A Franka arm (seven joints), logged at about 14 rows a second.
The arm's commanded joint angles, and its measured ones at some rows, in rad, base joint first. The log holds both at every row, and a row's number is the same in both.
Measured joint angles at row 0:
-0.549, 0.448, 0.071, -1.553, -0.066, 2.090, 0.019
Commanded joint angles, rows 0 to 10:
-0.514, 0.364, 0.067, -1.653, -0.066, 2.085, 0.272
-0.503, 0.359, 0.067, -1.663, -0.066, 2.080, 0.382
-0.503, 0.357, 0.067, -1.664, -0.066, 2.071, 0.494
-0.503, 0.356, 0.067, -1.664, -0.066, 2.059, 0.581
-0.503, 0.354, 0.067, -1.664, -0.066, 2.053, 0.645
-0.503, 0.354, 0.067, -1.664, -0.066, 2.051, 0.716
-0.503, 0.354, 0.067, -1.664, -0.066, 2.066, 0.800
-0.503, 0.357, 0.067, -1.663, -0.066, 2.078, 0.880
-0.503, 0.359, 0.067, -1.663, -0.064, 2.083, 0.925
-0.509, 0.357, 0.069, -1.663, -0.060, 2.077, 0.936
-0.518, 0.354, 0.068, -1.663, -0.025, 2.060, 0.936
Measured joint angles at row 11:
-0.504, 0.391, 0.066, -1.630, -0.059, 2.064, 0.897
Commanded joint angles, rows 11 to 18:
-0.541, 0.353, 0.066, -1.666, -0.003, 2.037, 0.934
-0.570, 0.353, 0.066, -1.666, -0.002, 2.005, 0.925
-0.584, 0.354, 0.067, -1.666, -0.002, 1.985, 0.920
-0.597, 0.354, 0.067, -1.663, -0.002, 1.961, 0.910
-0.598, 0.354, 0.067, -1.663, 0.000, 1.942, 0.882
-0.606, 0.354, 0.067, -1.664, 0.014, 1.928, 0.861
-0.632, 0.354, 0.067, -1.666, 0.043, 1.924, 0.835
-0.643, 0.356, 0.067, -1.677, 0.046, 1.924, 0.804
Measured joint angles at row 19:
-0.610, 0.390, 0.056, -1.632, 0.011, 1.935, 0.858
